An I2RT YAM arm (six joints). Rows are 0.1 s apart.
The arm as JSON. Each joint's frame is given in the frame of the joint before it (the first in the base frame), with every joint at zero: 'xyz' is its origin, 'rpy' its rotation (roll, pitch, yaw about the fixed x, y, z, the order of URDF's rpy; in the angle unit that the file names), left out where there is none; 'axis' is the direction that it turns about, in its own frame. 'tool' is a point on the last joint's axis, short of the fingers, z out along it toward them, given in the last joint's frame.
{
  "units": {
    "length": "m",
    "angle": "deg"
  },
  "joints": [
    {
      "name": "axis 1",
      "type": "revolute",
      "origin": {
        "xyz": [
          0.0,
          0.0,
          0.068
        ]
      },
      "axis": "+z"
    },
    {
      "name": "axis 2",
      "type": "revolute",
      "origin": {
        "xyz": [
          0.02,
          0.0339,
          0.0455
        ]
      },
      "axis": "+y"
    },
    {
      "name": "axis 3",
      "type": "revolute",
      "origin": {
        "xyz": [
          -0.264,
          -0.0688,
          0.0
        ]
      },
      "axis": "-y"
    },
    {
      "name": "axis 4",
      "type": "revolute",
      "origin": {
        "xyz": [
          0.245,
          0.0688,
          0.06
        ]
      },
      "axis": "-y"
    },
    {
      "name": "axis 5",
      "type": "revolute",
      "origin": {
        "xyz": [
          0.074,
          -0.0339,
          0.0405
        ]
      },
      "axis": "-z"
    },
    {
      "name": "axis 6",
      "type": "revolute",
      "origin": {
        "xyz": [
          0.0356,
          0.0,
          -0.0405
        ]
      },
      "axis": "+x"
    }
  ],
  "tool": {
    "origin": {
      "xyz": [
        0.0,
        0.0,
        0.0
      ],
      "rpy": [
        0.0,
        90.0,
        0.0
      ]
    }
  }
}
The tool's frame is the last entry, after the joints.
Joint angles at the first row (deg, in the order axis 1, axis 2, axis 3, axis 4, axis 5, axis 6):
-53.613 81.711 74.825 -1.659 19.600 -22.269
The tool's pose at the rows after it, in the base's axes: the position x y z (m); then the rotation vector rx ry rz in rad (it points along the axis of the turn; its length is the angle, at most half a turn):
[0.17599, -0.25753, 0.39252, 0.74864, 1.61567, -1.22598]
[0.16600, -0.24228, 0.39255, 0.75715, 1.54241, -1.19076]
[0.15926, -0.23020, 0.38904, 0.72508, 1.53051, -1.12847]
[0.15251, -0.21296, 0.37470, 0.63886, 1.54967, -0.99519]
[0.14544, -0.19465, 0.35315, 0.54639, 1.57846, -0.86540]
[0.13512, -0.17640, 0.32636, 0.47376, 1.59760, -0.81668]
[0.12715, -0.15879, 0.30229, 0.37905, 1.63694, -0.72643]
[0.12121, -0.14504, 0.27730, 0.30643, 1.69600, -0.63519]
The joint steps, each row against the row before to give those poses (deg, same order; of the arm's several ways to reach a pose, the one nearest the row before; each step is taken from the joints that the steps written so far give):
-0.022 -6.280 -6.344 5.204 -1.639 1.417
0.093 -4.196 -4.100 2.647 -0.873 2.708
-0.059 -3.284 -3.099 0.321 -3.420 1.611
-0.010 -4.581 -5.621 0.468 -7.915 2.049
0.052 -4.924 -6.910 1.039 -7.979 1.273
-0.054 -5.561 -8.271 2.481 -4.432 -0.926
-0.001 -5.114 -6.496 -0.185 -6.598 -0.919
0.003 -3.932 -5.343 -1.907 -5.636 -1.263

